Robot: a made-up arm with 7 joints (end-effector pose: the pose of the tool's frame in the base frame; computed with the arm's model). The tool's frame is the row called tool.
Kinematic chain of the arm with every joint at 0, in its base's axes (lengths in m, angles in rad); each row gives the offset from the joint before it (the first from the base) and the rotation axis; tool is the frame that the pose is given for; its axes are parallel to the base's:
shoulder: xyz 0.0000 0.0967 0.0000 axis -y
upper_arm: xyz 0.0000 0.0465 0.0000 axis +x
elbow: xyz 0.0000 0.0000 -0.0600 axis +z
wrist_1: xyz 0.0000 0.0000 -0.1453 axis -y
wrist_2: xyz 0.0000 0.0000 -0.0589 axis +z
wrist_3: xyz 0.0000 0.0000 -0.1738 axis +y
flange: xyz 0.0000 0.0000 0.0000 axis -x
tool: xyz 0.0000 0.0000 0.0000
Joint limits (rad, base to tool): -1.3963..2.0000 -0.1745..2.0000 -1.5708..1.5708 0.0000..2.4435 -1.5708..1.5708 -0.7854..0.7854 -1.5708..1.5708
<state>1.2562 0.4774 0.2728 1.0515 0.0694 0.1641 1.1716</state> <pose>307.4 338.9 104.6 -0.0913 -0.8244 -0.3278 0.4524</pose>
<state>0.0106 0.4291 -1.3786 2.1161 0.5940 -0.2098 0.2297</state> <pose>39.7 0.8 -157.8 -0.6974 -0.4642 -0.2782 0.4699</pose>
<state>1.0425 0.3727 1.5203 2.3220 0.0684 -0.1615 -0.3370</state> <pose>-11.7 318.3 16.8 -0.4690 0.6111 -0.5248 0.3622</pose>
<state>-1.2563 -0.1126 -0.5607 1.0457 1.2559 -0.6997 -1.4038</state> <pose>-240.0 0.6 -257.4 0.5529 0.3006 0.4508 0.6330</pose>
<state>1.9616 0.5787 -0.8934 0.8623 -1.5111 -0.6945 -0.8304</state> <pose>303.6 223.0 244.8 -0.6324 0.5268 0.4441 0.3542</pose>
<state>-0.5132 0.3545 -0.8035 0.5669 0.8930 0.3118 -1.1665</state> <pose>-124.7 198.2 -397.9 0.5066 0.1907 -0.1098 0.8336</pose>
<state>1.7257 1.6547 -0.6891 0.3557 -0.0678 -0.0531 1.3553</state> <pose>6.0 569.5 64.2 0.2114 -0.4639 -0.0853 0.8560</pose>
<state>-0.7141 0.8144 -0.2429 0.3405 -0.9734 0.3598 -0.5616</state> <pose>-142.8 439.2 -279.9 0.4175 0.2409 -0.7323 0.4810</pose>
